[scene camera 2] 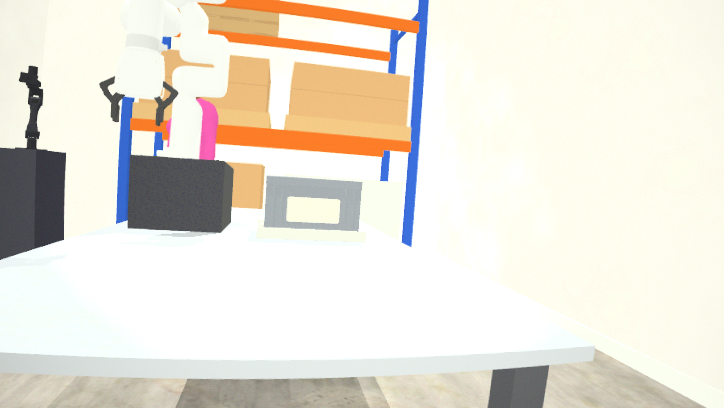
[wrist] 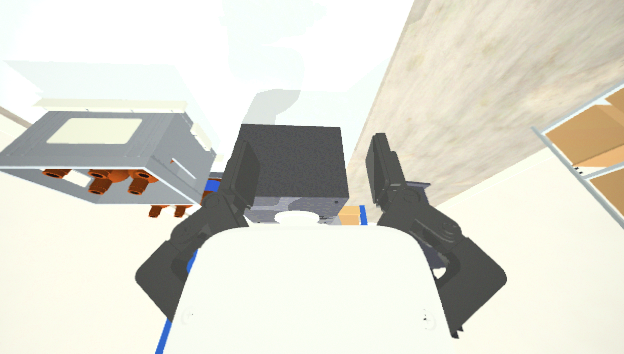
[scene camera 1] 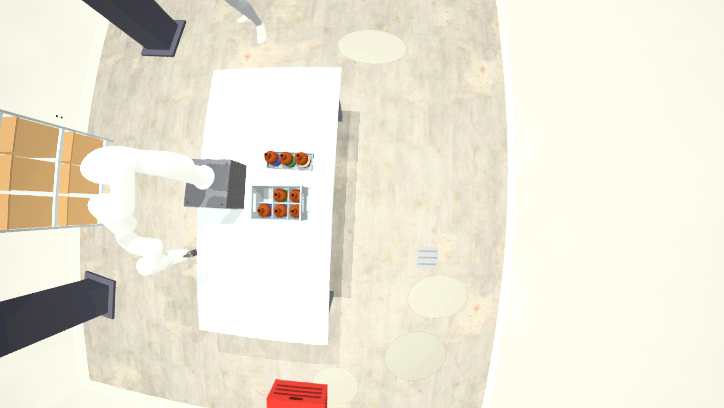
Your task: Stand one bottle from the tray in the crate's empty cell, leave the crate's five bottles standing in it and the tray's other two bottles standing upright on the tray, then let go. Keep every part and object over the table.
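Frame: origin at the arm's base, x left, y back, z up, level; millimetres.
Seen in the pictures: gripper, between the fingertips: [scene camera 2: 136,124] [wrist: 310,149] [scene camera 1: 188,252]; arm's base, origin of its link: [scene camera 2: 183,162] [wrist: 297,216] [scene camera 1: 204,177].
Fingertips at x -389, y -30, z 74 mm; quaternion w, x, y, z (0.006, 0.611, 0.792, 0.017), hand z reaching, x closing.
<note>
Pixels of each thing's top centre, then the offset from my fingertips to it. "spot": a spot on its surface instead. Level surfaces: height alone.
- grey crate, centre of its top: [scene camera 2: 311,178] [wrist: 115,189] [scene camera 1: 274,202] dx +329, dy -389, dz -96 mm
- tray, a spot on its surface: [scene camera 1: 312,168] spot: dx +555, dy -512, dz -264 mm
- green label, a spot on its surface: [scene camera 1: 286,159] spot: dx +564, dy -387, dz -149 mm
- cream label, a spot on its surface: [scene camera 1: 302,159] spot: dx +579, dy -474, dz -150 mm
- white table, height of its surface: dz -271 mm
The grey crate [scene camera 1: 252,203] [scene camera 2: 313,188] [wrist: 172,145] stands on the table with five brown bottles in it. Its empty cell [scene camera 1: 262,195] is at the upper left in scene camera 1. The tray [scene camera 1: 312,168] lies beside the crate and bears three upright brown bottles: one with a blue label [scene camera 1: 271,157], one with a green label [scene camera 1: 286,159] and one with a cream label [scene camera 1: 302,159]. The tray is mostly hidden in the wrist view. My gripper [scene camera 1: 194,252] [scene camera 2: 137,120] [wrist: 310,149] is open and empty, raised at the table's left edge in scene camera 1, away from crate and tray.
The dark pedestal block [scene camera 1: 235,184] [scene camera 2: 177,195] [wrist: 295,160] stands between the arm's side of the table and the crate. The white table [scene camera 1: 268,283] [scene camera 2: 303,304] has its left edge under the gripper. A shelf rack [scene camera 2: 415,126] with boxes stands behind.
</note>
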